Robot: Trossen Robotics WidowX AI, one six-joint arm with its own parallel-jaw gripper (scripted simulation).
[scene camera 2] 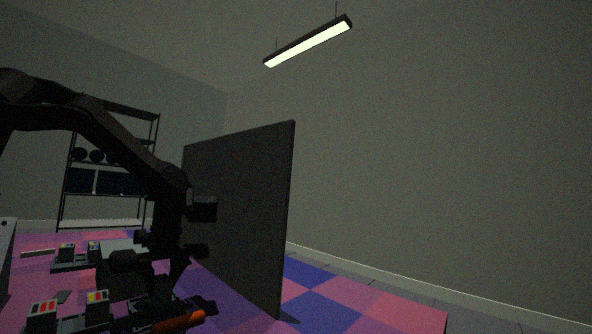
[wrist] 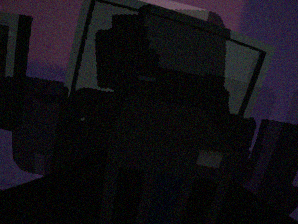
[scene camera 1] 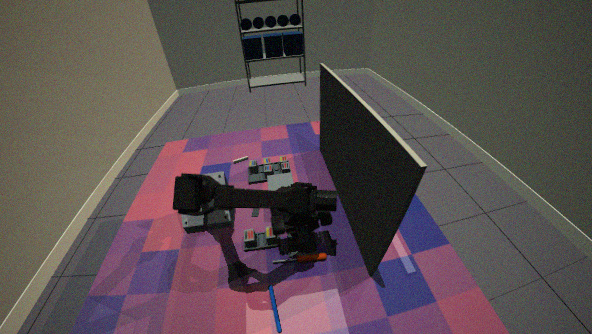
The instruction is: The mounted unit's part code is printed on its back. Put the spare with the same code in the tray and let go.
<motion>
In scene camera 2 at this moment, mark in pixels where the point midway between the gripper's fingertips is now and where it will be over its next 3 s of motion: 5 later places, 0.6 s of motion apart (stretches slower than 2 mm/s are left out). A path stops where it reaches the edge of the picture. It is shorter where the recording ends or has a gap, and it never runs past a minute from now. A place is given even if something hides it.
The gripper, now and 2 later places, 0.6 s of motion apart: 160, 294; 157, 301; 161, 261
</motion>
